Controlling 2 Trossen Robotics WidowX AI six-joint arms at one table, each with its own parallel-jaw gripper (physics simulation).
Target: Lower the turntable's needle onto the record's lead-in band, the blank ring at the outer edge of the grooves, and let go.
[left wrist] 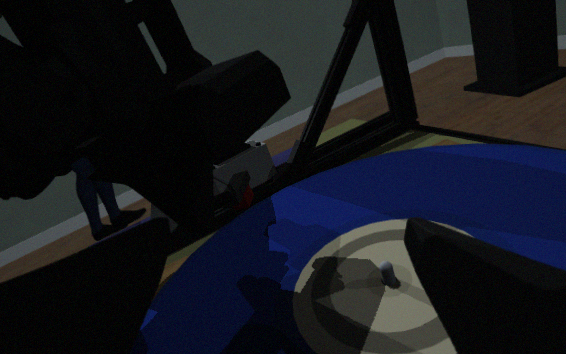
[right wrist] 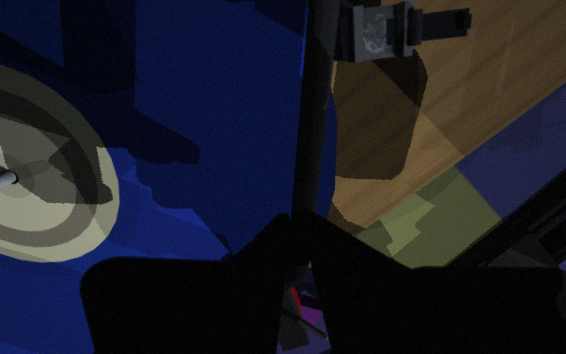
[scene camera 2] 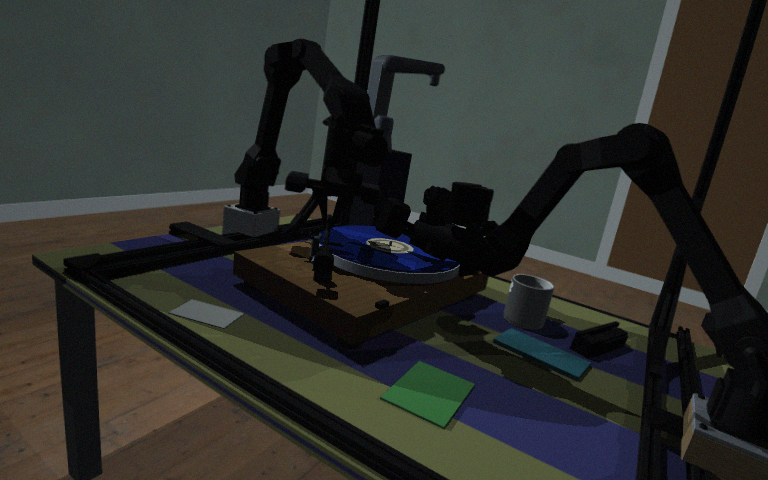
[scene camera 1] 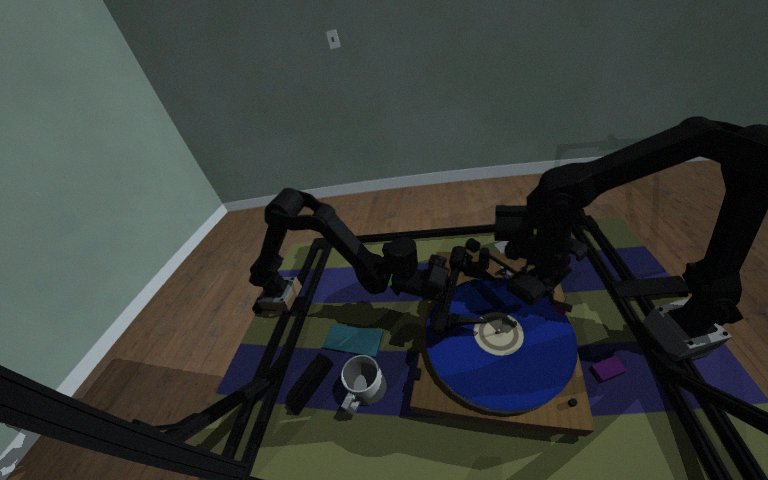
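Seen in the pictures: left gripper, fingertip midpoint: (left wrist: 290, 230) (scene camera 1: 492, 300); right gripper, fingertip midpoint: (left wrist: 203, 230) (right wrist: 297, 224) (scene camera 1: 544, 295); left arm's base at its link origin: (scene camera 2: 739, 426) (scene camera 1: 276, 288); right arm's base at its link origin: (scene camera 2: 252, 207) (scene camera 1: 691, 321).
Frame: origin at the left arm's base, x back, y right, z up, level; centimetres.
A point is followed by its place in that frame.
The blue record (scene camera 1: 532, 373) @(x -66.3, y 22.7, z 2.8 cm) (left wrist: 425, 180) @(x -67.0, y 21.6, z 2.8 cm) (right wrist: 215, 100) @(x -66.2, y 5.1, z 2.8 cm) with a cream label lies on the wooden turntable (scene camera 1: 543, 421) @(x -67.3, y 30.2, z 0.0 cm) (scene camera 2: 283, 271) @(x -67.0, y -10.0, z 0.0 cm) (right wrist: 480, 75) @(x -75.3, y -4.8, z 0.0 cm). The dark tonearm (right wrist: 312, 125) @(x -69.0, y 3.0, z 6.0 cm) runs along the record's edge in the right wrist view. My right gripper (right wrist: 297, 224) @(x -71.9, y 6.4, z 4.6 cm) is shut on the tonearm. A small dark block with a red piece (left wrist: 245, 197) @(x -73.5, y 10.3, z 4.8 cm) (scene camera 1: 560, 310) @(x -74.1, y 10.6, z 4.8 cm) shows by the record's edge; the needle's tip and its height cannot be made out. My left gripper (left wrist: 290, 230) @(x -59.9, y 10.4, z 8.7 cm) is open and empty above the record, one finger overlapping the label in its wrist view.
A white mug (scene camera 1: 361, 379) @(x -31.1, y 22.2, z -5.7 cm) (scene camera 2: 526, 300) @(x -32.7, y 19.6, z -0.7 cm), a teal slab (scene camera 1: 352, 339) @(x -26.5, y 12.1, z -5.7 cm) (scene camera 2: 540, 353) @(x -26.2, y 10.7, z -5.7 cm) and a black block (scene camera 1: 308, 384) @(x -19.8, y 25.6, z -3.0 cm) (scene camera 2: 599, 338) @(x -18.8, y 21.0, z -3.4 cm) lie beside the turntable. A purple block (scene camera 1: 608, 369) @(x -84.2, y 19.0, z -5.0 cm) is on its other side. A green square (scene camera 2: 427, 393) @(x -34.9, y -13.6, z -6.2 cm) and white card (scene camera 2: 206, 313) @(x -71.6, y -21.9, z -6.3 cm) lie behind.
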